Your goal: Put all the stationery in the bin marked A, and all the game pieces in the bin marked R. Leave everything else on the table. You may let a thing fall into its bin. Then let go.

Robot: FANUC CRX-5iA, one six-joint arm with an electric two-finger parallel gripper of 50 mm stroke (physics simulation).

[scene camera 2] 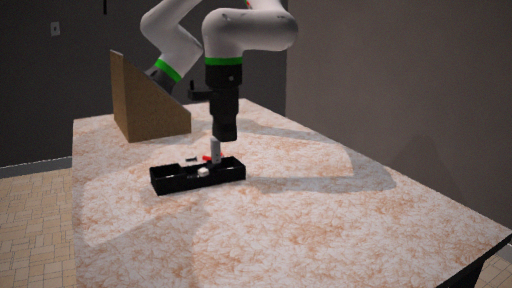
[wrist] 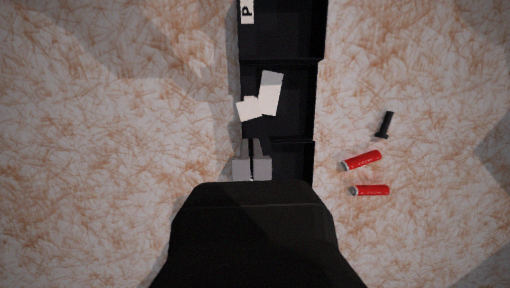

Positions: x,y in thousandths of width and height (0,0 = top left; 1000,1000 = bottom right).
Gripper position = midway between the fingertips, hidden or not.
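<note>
Scene camera 2 view: a black three-part bin tray (scene camera 2: 325,623), my gripper (scene camera 2: 423,564). Wrist view: the black three-part bin tray (wrist: 575,158), my gripper (wrist: 491,519), a white domino (wrist: 530,297).
</note>
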